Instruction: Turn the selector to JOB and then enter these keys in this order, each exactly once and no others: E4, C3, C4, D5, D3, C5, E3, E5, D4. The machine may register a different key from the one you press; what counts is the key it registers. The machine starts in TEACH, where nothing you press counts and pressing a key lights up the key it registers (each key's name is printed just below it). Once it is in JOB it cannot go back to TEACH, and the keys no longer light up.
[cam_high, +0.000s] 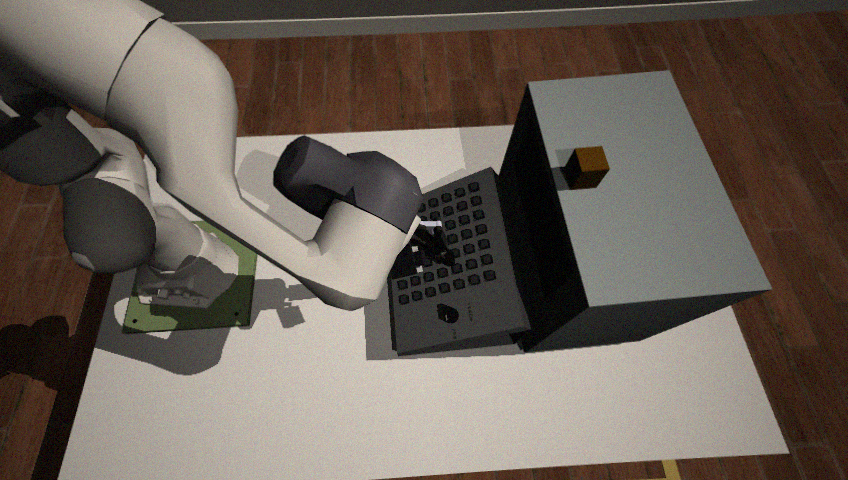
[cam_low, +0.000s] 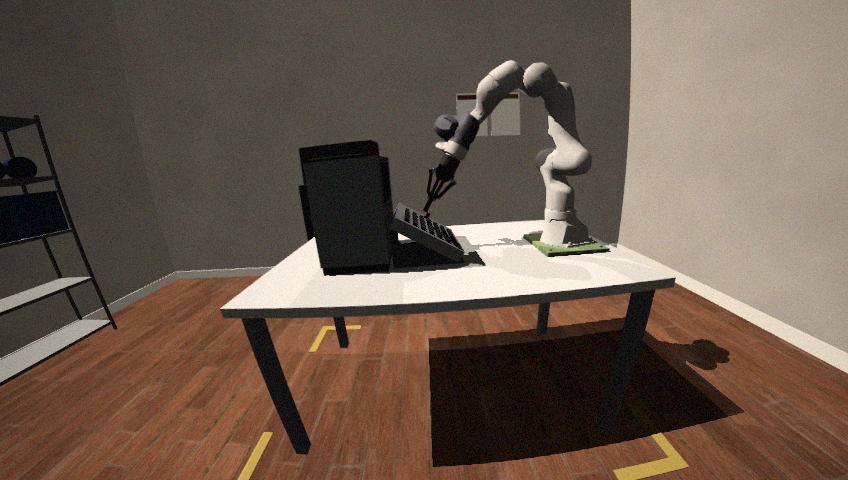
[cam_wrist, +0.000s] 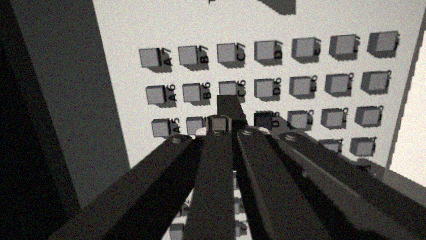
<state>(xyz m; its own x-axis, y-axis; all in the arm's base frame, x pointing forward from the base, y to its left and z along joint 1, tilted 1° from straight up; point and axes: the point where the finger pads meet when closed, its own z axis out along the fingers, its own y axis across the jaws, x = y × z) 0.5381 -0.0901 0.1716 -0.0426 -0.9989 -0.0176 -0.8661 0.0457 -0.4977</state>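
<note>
Right now my hand is 60 mm above the c6 key, 30 mm short of it and 10 mm to the left of it. From my hand the other things lie so: a5 key: 90 mm ahead, 20 mm to the left, 20 mm below; then key C5: 60 mm below, 30 mm ahead, 20 mm to the left; then a7 key: 90 mm ahead, 40 mm to the right, 20 mm below.
</note>
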